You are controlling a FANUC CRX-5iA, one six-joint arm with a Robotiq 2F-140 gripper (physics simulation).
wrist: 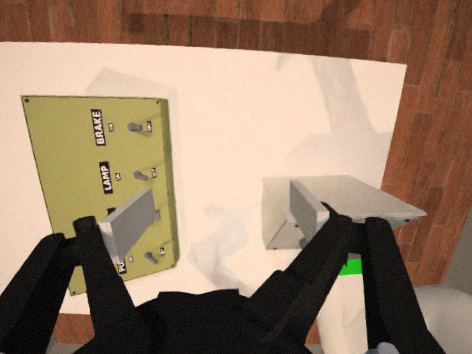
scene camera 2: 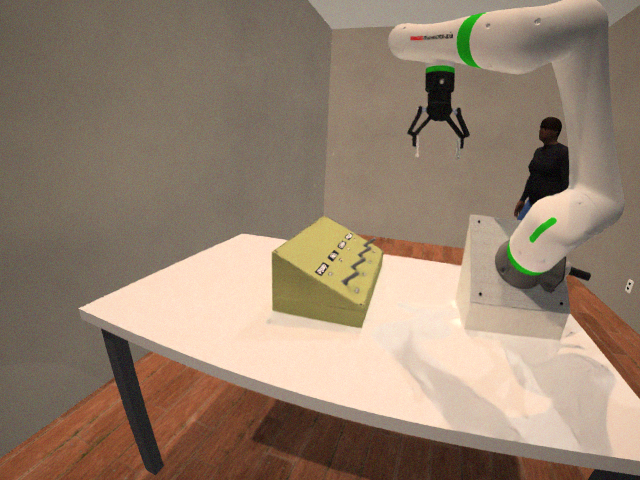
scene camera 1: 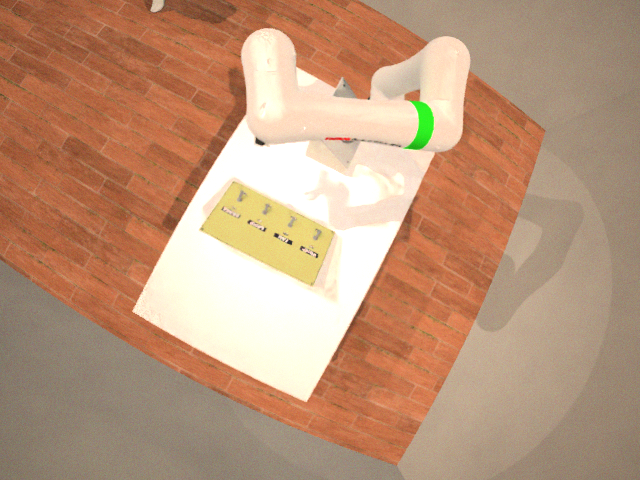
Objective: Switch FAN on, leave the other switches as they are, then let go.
Path:
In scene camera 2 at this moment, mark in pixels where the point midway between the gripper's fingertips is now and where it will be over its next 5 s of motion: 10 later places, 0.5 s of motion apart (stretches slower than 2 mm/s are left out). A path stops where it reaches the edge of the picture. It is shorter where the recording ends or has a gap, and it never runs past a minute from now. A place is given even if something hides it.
My gripper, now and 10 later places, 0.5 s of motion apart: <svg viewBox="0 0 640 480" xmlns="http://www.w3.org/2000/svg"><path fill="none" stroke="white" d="M437 158L406 157L376 156L375 193L374 198L374 224L374 222L374 216L373 219L359 220L348 223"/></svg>

